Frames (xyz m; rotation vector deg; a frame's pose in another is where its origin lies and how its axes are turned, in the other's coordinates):
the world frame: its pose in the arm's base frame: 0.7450 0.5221 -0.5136 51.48 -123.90 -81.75
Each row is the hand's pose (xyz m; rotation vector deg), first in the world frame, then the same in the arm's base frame.
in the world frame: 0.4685 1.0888 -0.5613 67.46 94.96 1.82
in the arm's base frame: 0.4458 0.1216 0.6989 84.93 -73.05 46.99
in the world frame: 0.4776 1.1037 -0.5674 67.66 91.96 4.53
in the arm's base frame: 0.4388 0.1153 0.7148 82.48 -76.59 46.16
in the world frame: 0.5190 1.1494 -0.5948 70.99 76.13 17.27
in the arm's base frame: 0.4132 0.0807 0.7668 69.55 -94.39 44.55
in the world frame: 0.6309 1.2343 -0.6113 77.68 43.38 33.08
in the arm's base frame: 0.3186 0.0149 0.8488 46.42 -126.63 41.98
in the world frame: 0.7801 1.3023 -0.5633 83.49 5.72 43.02
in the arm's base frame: 0.1615 -0.0391 0.8887 18.58 -159.08 39.11
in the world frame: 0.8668 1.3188 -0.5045 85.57 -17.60 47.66
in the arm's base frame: 0.0574 -0.0563 0.8784 2.47 176.02 -37.25
